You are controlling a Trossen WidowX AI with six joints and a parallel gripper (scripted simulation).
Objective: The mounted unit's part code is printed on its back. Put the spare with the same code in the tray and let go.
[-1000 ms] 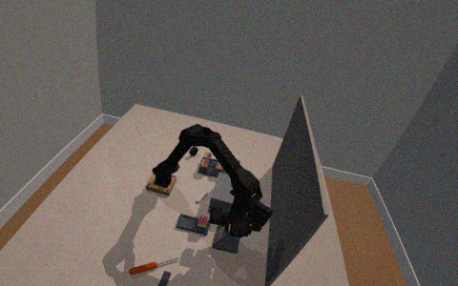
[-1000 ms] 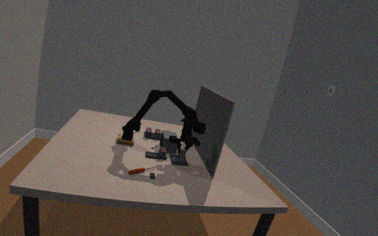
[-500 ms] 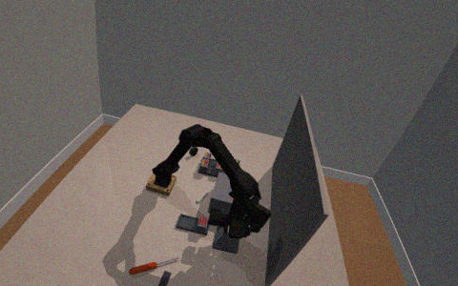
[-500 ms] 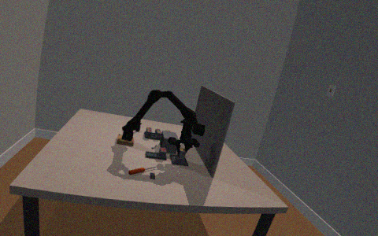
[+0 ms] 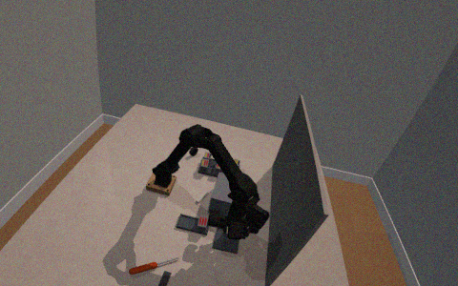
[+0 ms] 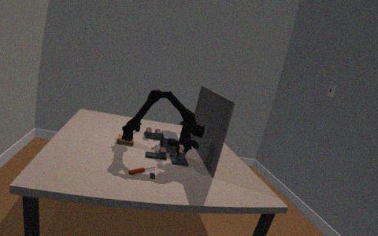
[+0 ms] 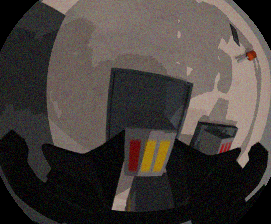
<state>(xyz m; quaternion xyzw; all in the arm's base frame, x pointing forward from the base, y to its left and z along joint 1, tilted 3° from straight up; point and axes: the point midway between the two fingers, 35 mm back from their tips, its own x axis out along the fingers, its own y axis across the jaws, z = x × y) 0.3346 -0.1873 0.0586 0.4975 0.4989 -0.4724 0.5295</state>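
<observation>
The dark grey tray is 30 mm below my gripper tip. From my gripper tip the other things lie so: light grey mounted unit (50 mm behind, 190 mm to the left, 20 mm above); then dark panel (180 mm ahead, 170 mm to the left, 190 mm above).
</observation>
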